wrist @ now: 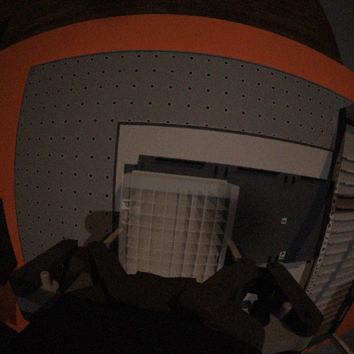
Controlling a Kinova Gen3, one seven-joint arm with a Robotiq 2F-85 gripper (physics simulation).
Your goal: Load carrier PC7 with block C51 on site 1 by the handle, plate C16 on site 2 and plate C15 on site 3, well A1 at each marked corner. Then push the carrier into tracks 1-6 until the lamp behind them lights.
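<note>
A translucent block with large square wells point(175, 215) is held upright at the middle of the view; its own label is not readable. My gripper point(173, 245) is shut on it, one finger at each side. The block hangs over the left part of the dark carrier point(305, 210) and hides site 1 and most of the middle; I cannot tell the gap beneath it. The PC7 label point(126, 211) shows at the carrier's left end. Site 3, with its "3" and A1 labels, is bare. Plates C16 and C15 do not show.
The numbered track deck point(345, 225) runs along the right edge, beside the carrier's right end. A light panel point(165, 142) lies under the carrier, on a grey perforated board point(65, 150) with an orange border point(165, 32). The lamp does not show.
</note>
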